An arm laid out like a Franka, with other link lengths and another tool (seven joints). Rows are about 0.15 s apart.
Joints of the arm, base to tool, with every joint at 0 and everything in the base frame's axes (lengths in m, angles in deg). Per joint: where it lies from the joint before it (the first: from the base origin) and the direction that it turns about. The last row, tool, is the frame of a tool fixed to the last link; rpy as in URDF.
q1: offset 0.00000 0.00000 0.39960 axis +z
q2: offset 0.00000 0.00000 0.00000 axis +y
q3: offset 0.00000 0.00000 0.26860 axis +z
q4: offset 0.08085 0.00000 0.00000 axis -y
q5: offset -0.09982 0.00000 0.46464 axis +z
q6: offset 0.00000 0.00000 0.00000 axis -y
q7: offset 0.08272 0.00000 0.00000 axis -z
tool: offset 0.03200 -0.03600 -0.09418 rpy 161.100 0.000 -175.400
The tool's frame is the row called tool.
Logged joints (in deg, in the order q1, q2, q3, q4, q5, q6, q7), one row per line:
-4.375 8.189 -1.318 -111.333 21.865 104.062 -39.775
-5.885 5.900 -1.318 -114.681 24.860 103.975 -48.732
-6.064 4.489 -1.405 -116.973 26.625 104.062 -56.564
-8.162 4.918 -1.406 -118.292 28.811 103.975 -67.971
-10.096 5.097 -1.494 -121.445 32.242 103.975 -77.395
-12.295 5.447 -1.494 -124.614 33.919 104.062 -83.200
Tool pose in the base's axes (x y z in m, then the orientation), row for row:
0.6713 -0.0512 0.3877 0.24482 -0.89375 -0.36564 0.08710
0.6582 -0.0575 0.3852 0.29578 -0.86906 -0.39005 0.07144
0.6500 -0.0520 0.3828 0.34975 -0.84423 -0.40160 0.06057
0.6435 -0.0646 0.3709 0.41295 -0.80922 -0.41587 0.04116
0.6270 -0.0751 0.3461 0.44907 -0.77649 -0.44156 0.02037
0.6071 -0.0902 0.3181 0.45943 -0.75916 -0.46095 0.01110
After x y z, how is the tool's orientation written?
As a quaternion, x y z w.
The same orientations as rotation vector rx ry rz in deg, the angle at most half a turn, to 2 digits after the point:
41.78 -152.52 -62.40
50.95 -149.69 -67.19
60.64 -146.37 -69.63
72.44 -141.96 -72.96
79.80 -137.98 -78.47
82.12 -135.69 -82.39

